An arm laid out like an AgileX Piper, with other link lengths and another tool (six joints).
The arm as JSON. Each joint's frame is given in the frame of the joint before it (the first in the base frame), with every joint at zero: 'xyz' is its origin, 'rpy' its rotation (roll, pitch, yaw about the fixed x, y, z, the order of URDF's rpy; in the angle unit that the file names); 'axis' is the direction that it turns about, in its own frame. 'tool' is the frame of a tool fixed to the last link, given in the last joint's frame.
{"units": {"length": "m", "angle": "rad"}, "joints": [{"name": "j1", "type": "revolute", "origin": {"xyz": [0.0, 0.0, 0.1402], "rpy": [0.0, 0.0, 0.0]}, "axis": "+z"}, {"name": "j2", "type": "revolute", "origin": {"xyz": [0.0, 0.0, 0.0], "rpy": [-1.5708, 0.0, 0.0]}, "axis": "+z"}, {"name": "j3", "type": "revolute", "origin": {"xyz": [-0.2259, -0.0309, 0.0], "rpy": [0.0, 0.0, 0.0]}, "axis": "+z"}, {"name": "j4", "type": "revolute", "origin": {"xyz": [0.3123, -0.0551, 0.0], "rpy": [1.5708, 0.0, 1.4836]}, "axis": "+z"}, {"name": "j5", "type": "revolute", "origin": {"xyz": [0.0, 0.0, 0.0], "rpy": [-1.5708, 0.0, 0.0]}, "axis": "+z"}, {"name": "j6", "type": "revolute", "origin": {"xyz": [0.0, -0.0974, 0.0], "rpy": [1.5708, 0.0, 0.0]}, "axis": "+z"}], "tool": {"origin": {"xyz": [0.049, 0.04, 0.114], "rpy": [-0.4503, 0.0, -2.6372]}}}
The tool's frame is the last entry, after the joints.
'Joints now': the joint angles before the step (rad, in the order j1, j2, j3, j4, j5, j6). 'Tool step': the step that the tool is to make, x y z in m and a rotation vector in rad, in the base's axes. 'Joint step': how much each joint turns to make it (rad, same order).
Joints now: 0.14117, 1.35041, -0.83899, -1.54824, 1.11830, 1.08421
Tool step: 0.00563, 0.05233, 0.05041, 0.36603, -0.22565, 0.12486
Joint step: 0.00001, -0.25689, -0.03213, 0.31354, -0.20463, -0.05677
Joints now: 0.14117, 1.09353, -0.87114, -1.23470, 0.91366, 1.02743
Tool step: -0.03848, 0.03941, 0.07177, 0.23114, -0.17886, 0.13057
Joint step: -0.00002, -0.31515, -0.00001, 0.33140, -0.06041, -0.19603
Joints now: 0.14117, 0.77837, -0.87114, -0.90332, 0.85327, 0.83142
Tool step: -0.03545, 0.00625, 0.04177, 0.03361, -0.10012, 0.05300
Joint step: -0.00002, -0.18167, 0.00000, 0.10888, 0.01693, -0.11693
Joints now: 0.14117, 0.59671, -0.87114, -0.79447, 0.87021, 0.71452
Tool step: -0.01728, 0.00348, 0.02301, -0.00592, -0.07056, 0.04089
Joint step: 0.00000, -0.08994, 0.00000, 0.04103, -0.01567, -0.06048
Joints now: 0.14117, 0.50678, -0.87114, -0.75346, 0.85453, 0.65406
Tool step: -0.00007, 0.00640, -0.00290, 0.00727, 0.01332, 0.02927
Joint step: -0.00002, 0.00000, 0.00002, 0.04265, -0.00594, -0.03294
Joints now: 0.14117, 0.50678, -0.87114, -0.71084, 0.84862, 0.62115
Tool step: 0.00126, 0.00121, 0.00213, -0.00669, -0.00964, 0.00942
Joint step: 0.00000, -0.00001, 0.00001, 0.00001, -0.01433, -0.00462
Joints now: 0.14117, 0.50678, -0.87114, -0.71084, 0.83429, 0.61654
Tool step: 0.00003, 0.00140, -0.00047, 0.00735, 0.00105, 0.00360
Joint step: 0.00002, 0.00000, 0.00001, 0.00823, 0.00001, 0.00002
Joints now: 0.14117, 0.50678, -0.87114, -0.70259, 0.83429, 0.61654
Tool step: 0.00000, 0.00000, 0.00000, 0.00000, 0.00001, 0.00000
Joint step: 0.00000, 0.00001, -0.00001, 0.00001, 0.00001, -0.00001
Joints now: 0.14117, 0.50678, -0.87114, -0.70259, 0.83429, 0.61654
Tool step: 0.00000, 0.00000, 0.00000, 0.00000, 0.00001, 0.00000
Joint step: 0.00000, 0.00001, -0.00001, 0.00001, 0.00001, -0.00001
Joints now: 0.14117, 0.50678, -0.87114, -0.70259, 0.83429, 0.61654
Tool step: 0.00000, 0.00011, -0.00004, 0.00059, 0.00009, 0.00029
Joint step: -0.00003, -0.00001, 0.00001, 0.00070, -0.00001, -0.00003
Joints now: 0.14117, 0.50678, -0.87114, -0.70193, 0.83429, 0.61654
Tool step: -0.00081, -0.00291, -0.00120, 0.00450, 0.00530, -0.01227
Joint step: -0.01049, 0.00000, 0.00000, 0.00391, 0.00603, -0.00005
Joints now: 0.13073, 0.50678, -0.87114, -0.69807, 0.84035, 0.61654
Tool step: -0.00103, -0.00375, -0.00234, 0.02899, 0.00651, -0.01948
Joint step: -0.03095, 0.00002, -0.00002, 0.03156, 0.00406, 0.00003
